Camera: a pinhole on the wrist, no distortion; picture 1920 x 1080 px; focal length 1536.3 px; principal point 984.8 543.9 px. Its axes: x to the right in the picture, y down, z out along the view. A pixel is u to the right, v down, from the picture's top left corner.
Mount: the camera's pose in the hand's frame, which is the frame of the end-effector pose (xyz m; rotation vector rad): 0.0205 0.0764 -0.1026 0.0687 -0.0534 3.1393
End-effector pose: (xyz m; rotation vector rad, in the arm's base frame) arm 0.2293 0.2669 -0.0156 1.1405 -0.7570 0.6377
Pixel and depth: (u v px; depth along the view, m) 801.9 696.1 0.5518
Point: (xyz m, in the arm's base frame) 0.2036 -0.1476 0.1754
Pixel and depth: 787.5 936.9 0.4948
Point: 0.2670 -0.1122 0.1192
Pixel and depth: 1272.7 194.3 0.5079
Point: -0.0204 -0.0778 0.1337
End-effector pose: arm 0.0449 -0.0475 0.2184 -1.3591 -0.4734 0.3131
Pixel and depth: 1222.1 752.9 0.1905
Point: 0.0031 0.0360 0.1874
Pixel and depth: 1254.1 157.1 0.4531
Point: -0.1564 0.2733 0.0908
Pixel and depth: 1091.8 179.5 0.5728
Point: -0.1755 0.3997 0.0963
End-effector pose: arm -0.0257 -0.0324 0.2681 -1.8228 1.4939 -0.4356
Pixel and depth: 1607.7 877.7 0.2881
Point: 0.0735 0.1065 0.1530
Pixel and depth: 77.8 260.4 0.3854
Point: 0.1334 -0.2034 -0.0621
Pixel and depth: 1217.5 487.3 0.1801
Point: -0.0271 -0.0131 0.1598
